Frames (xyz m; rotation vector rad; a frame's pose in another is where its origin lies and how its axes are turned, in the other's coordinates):
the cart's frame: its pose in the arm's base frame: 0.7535 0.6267 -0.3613 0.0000 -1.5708 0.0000
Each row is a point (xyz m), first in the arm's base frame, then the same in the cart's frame.
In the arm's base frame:
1: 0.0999 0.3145 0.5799
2: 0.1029 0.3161 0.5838
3: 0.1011 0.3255 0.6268
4: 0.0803 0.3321 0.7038
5: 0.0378 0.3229 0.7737
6: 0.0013 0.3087 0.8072
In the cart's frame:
1: 0.9412 -0.3122 0.6536
2: 0.9451 -0.3106 0.6506
3: 0.9881 -0.3012 0.6524
4: 1.0651 -0.2946 0.6732
5: 1.1350 -0.3038 0.7157
6: 1.1685 -0.3180 0.7522

